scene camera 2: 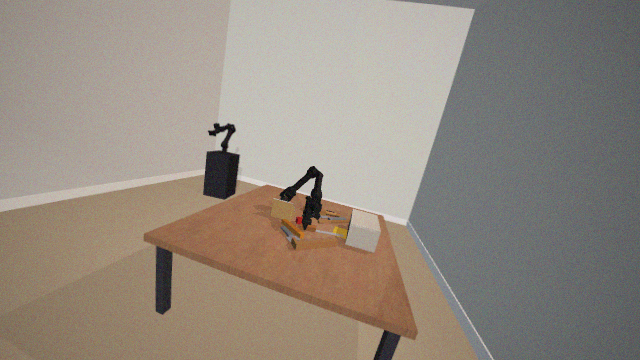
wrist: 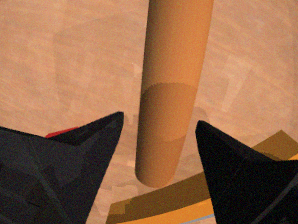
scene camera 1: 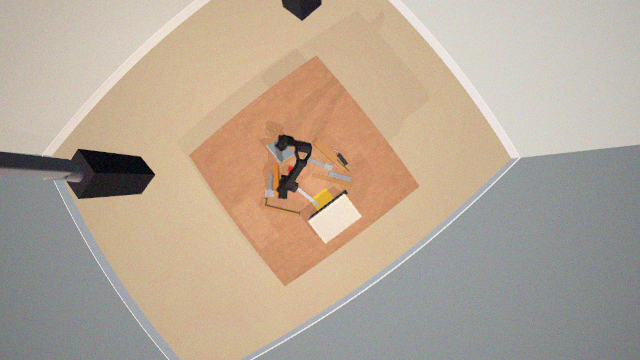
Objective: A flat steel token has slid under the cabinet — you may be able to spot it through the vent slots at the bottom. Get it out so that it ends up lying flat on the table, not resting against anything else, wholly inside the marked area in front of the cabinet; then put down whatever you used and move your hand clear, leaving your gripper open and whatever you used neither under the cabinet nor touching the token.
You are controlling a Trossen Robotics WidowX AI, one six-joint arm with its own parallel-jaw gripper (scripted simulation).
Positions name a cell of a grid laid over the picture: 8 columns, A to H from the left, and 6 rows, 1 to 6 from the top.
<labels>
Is my gripper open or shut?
Open.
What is my gripper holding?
Nothing.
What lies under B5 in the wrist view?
My gripper.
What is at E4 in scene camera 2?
A cream cabinet.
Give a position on a cream cabinet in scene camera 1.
E4
</labels>
